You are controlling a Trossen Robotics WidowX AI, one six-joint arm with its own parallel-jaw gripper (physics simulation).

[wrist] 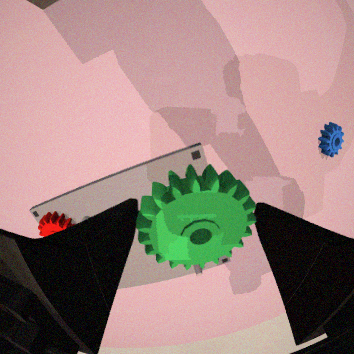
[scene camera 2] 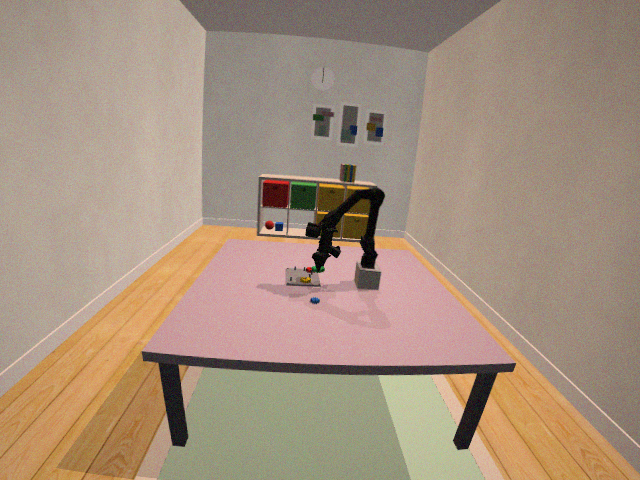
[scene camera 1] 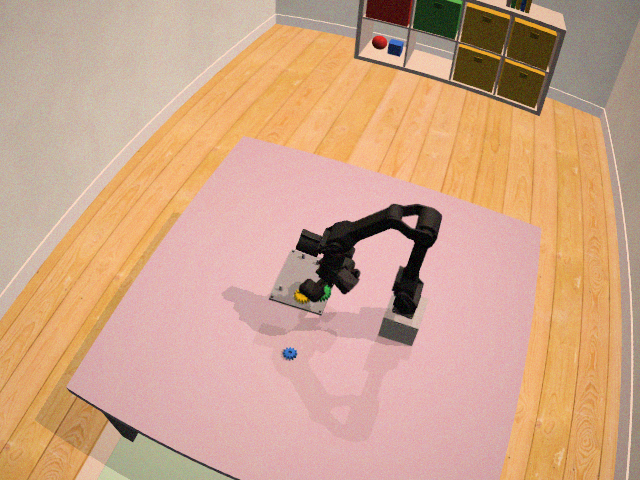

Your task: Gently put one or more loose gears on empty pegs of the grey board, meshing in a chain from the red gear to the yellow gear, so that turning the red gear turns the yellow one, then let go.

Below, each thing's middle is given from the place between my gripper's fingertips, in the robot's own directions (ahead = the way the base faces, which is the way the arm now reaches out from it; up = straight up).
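Labels:
There's a green gear (wrist: 196, 219) here, 10 mm ahead of my hand, and going by their middles it's the nearest to my hand of the things named here. You'd find the grey board (scene camera 1: 296, 270) 80 mm to the right of my hand, 80 mm ahead of it and 80 mm below it.

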